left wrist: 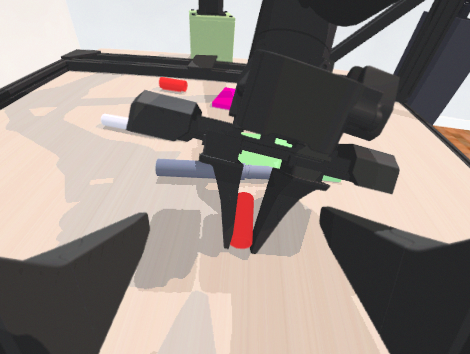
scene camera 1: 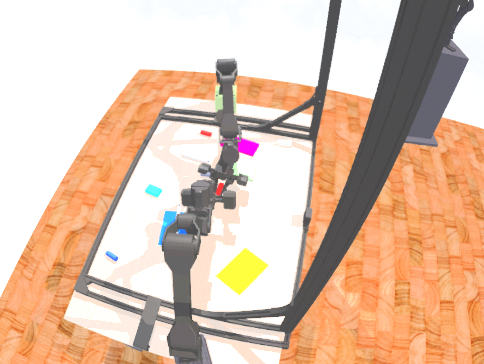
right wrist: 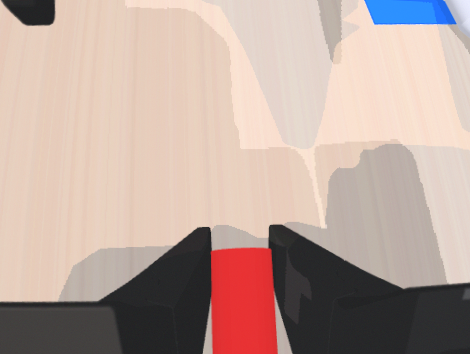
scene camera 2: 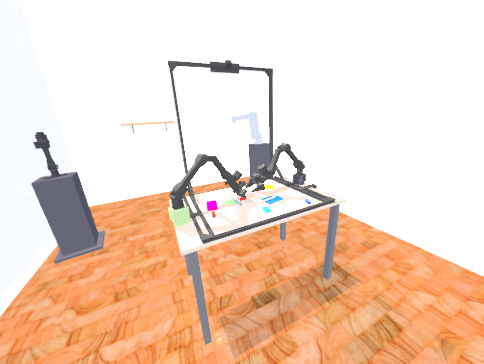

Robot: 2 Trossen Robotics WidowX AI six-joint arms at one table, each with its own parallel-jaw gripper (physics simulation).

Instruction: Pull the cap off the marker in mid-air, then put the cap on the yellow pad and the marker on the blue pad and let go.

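Frame: origin at the left arm's base, x ahead, y down, z left, level; metres.
Seen in the pictures: left gripper, between the fingertips: (left wrist: 235, 218) (right wrist: 363, 28) (scene camera 2: 248, 189); right gripper, between the fingertips: (left wrist: 239, 249) (right wrist: 239, 239) (scene camera 2: 246, 198); left arm's base, origin of its link: (scene camera 1: 189, 351) (scene camera 2: 299, 174); right arm's base, origin of its link: (left wrist: 210, 13) (scene camera 2: 177, 207).
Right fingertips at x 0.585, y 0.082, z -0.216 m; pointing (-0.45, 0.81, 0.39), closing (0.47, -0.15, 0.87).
Offsets run from my right fingertips to a thing's top centre. "*": to the spot under its first point.
My right gripper (scene camera 1: 220, 186) (left wrist: 239, 249) (right wrist: 239, 239) is shut on a red cap, a short red cylinder {dy -0.013, dx +0.025, dz -0.013 m} (scene camera 1: 219, 190) (left wrist: 244, 215) (right wrist: 243, 300), holding it just above the table. My left gripper is open and empty, facing the right gripper from the near side; the cap shows between its spread fingers in the left wrist view. The blue pad (scene camera 1: 168, 218) (scene camera 2: 275, 200) (right wrist: 410, 12) lies partly under the left arm. A thin white marker body {dy -0.012, dx -0.077, dz +0.169 m} (scene camera 2: 268, 198) (right wrist: 464, 12) lies at it, partly hidden. The yellow pad {dy +0.005, dx -0.324, dz -0.010 m} (scene camera 1: 242, 270) (scene camera 2: 268, 187) has no cap on it.
A grey-blue cylinder {* dy -0.010, dx +0.101, dz +0.021 m} (left wrist: 181, 168) lies behind the cap, with a green pad {dy -0.002, dx +0.103, dz -0.099 m} (scene camera 1: 250, 175) (left wrist: 260, 159), white pen {dy -0.010, dx +0.209, dz +0.047 m} (scene camera 1: 192, 158) (left wrist: 114, 121), magenta pad {dy -0.002, dx +0.238, dz -0.148 m} (scene camera 1: 249, 147) and red cylinder {dy -0.015, dx +0.341, dz -0.021 m} (scene camera 1: 206, 133) (left wrist: 173, 84) beyond. A cyan block {dy -0.009, dx +0.084, dz +0.244 m} (scene camera 1: 153, 190) and blue cylinder {dy -0.015, dx -0.176, dz +0.440 m} (scene camera 1: 111, 256) lie leftward.
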